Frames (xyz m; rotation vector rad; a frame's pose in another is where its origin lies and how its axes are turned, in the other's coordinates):
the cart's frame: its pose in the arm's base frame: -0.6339 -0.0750 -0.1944 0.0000 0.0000 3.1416
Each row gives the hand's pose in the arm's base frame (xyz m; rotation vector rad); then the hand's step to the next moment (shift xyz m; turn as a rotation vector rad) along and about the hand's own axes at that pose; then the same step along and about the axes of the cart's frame.
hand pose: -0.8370 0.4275 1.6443 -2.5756 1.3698 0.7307
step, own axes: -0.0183 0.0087 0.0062 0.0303 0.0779 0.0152
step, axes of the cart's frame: 0.0178 -0.0107 0.0042 0.0542 0.0625 -0.0194
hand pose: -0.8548 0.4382 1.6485 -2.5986 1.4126 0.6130
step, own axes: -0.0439 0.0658 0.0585 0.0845 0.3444 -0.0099
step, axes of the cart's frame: 0.0926 -0.0146 -0.0299 0.2409 0.2604 0.0042
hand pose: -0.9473 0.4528 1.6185 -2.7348 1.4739 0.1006
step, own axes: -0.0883 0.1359 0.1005 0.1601 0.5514 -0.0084
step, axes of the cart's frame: 0.1661 -0.0049 -0.0936 0.3724 0.4371 -0.0025
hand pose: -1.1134 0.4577 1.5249 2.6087 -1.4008 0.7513
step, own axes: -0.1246 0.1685 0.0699 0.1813 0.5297 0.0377
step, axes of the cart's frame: 0.1660 0.0233 -0.1439 0.3277 0.4545 -0.0298
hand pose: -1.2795 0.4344 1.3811 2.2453 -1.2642 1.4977
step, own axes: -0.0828 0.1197 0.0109 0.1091 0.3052 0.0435
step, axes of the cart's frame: 0.0899 0.0354 -0.1094 0.1733 0.2763 -0.0240
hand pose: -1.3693 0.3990 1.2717 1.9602 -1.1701 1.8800
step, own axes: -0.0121 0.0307 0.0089 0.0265 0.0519 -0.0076
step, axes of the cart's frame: 0.0114 0.0213 -0.0242 0.0418 0.0409 0.0059
